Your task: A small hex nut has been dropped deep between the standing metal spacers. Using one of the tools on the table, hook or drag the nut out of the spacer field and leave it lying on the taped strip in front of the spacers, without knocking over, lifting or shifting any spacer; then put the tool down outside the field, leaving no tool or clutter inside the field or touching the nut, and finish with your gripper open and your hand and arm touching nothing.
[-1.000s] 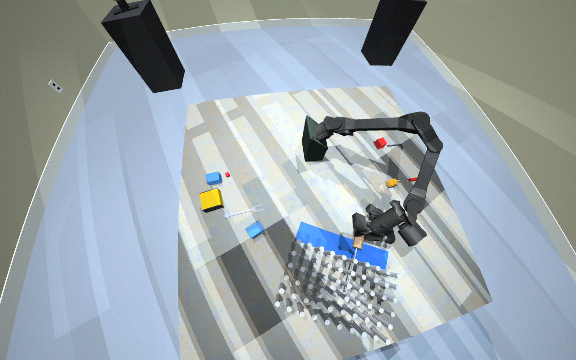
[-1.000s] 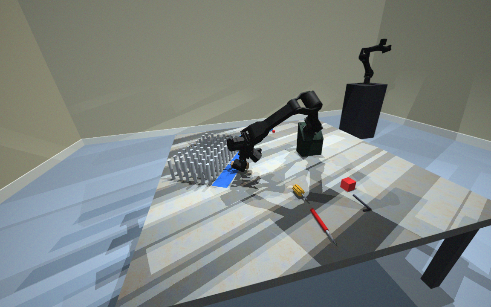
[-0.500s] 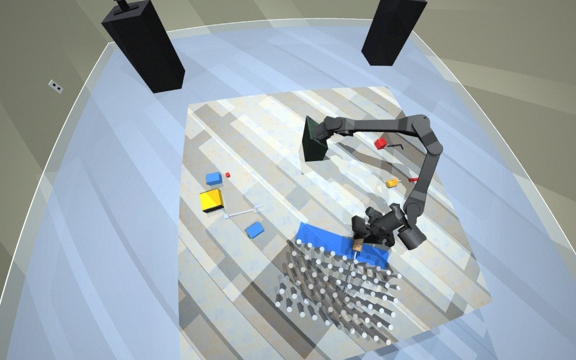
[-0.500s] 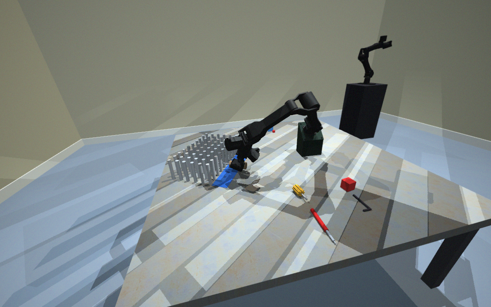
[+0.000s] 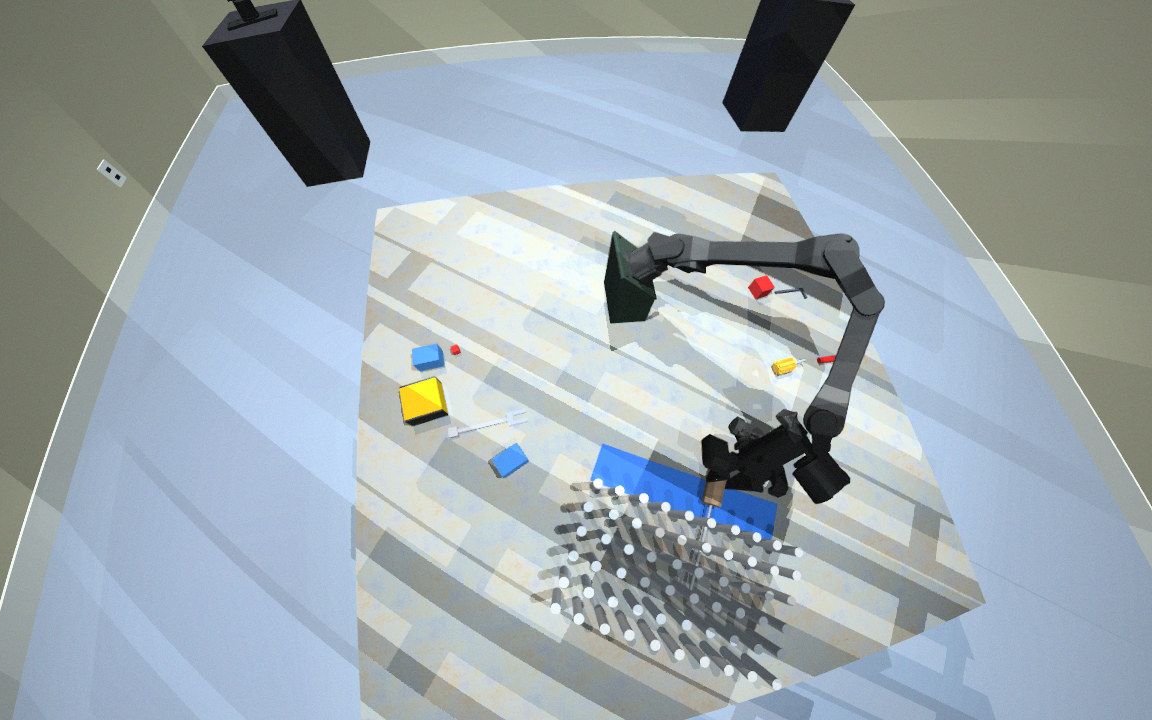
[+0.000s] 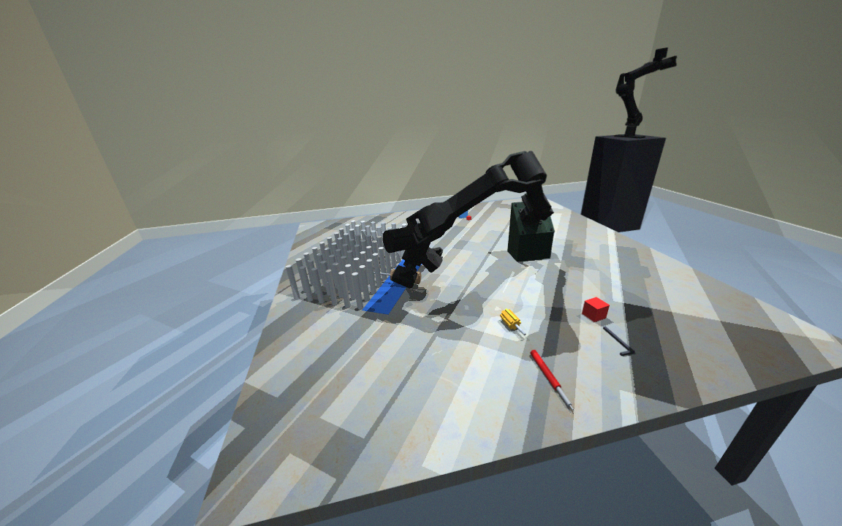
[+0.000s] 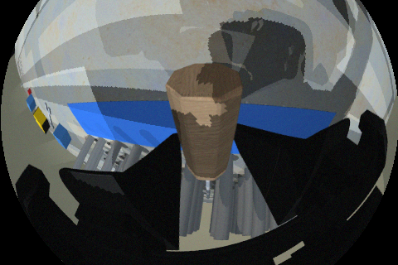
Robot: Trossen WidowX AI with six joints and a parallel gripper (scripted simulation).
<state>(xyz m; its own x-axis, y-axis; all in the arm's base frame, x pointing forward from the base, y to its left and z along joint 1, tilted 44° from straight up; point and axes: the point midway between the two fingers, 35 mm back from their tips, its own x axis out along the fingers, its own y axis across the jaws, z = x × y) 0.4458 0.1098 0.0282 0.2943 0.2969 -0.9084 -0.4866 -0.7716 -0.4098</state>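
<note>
My gripper tip is now 5 cm to the left of the blue taped strip, 3 cm above it and 1 cm short of it. Also, from my gripper tip: stubby yellow screwdriver (27 cm to the left, 22 cm behind, 1 cm below); small wrench (44 cm to the right, 20 cm behind, 3 cm below); red screwdriver (47 cm to the left, 22 cm behind, 2 cm below).
</note>
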